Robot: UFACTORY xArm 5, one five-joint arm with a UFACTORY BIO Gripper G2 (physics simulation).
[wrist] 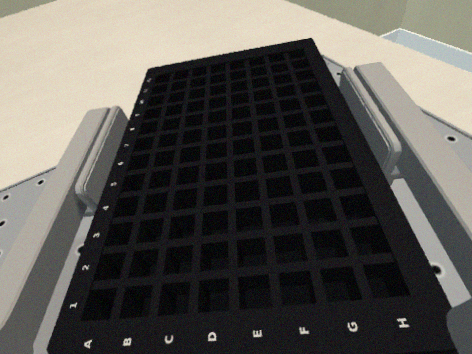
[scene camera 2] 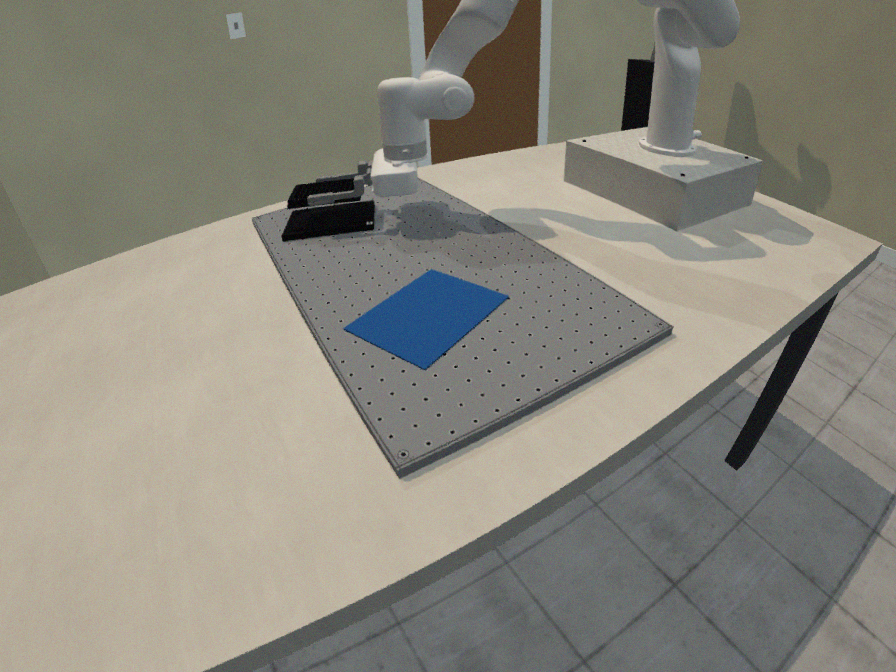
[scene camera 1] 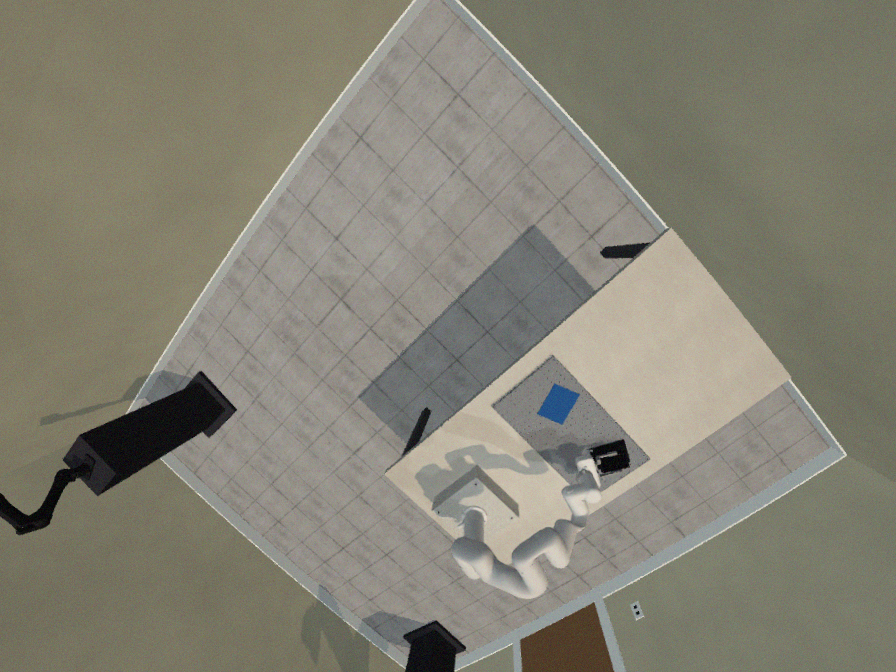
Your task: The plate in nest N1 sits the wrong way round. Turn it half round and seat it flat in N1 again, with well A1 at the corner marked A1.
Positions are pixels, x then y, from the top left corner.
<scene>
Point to a black nest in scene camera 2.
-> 336,219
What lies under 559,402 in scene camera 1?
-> A flat blue rectangle.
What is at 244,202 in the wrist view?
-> A black well plate.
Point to a black well plate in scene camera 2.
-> At 298,198
</scene>
